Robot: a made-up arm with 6 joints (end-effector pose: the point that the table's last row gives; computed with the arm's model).
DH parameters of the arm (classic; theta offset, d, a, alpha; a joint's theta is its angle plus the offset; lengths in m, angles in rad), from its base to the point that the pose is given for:
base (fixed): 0.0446 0 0.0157 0
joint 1: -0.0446 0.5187 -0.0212 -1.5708
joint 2: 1.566 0 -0.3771 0
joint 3: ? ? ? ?
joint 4: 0 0.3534 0.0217 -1.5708
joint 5: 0 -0.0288 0.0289 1.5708
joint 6: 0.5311 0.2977 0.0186 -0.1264
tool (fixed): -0.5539 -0.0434 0 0
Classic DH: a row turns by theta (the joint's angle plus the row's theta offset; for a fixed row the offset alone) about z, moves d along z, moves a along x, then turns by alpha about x.
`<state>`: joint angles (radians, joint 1 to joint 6).
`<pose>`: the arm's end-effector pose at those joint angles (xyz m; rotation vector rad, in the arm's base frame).
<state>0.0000 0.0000 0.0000 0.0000 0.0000 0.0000</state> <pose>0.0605 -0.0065 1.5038 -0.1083 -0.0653 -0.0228</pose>
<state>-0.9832 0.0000 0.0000 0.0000 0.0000 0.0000</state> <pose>0.0345 -0.0406 1.5038 -0.1317 -0.0067 -1.0046</pose>
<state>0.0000 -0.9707 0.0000 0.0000 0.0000 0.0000</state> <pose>-0.7813 -0.0065 1.1295 -0.0890 -1.0349 -0.0739</pose>
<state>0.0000 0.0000 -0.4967 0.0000 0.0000 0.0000</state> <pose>-0.2375 -0.0065 1.4627 -0.1006 -0.5614 -0.0493</pose>
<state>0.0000 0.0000 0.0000 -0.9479 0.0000 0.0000</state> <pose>0.0120 -0.0528 1.5038 -0.1312 -0.0090 -0.9694</pose>
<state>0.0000 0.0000 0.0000 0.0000 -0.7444 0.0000</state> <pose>-0.1247 -0.0065 1.4688 -0.0951 -0.8089 -0.0623</pose>
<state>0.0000 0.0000 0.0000 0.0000 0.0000 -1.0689</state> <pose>0.0548 -0.0254 1.5038 -0.1329 -0.0011 -1.0902</pose>
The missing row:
joint 3: -1.566 0.0169 -0.0016 1.5708
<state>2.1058 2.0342 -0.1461 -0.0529 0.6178 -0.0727</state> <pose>-0.3547 0.6640 -0.0094 -2.4480 1.1347 0.8678</pose>
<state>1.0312 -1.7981 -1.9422 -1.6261 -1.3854 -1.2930</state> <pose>-0.2484 0.0279 0.0896 -1.4883 -1.1856 0.4440</pose>
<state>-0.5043 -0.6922 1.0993 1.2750 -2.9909 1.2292</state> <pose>-0.1978 0.0834 0.9079 -0.5839 -2.6918 -0.1124</pose>
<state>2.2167 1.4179 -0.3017 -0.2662 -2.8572 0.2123</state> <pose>-0.2535 0.3211 0.7193 1.6513 -1.5198 1.5927</pose>
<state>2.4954 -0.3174 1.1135 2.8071 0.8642 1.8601</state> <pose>-0.1030 -0.0389 1.3811 0.0822 -0.3319 0.9405</pose>
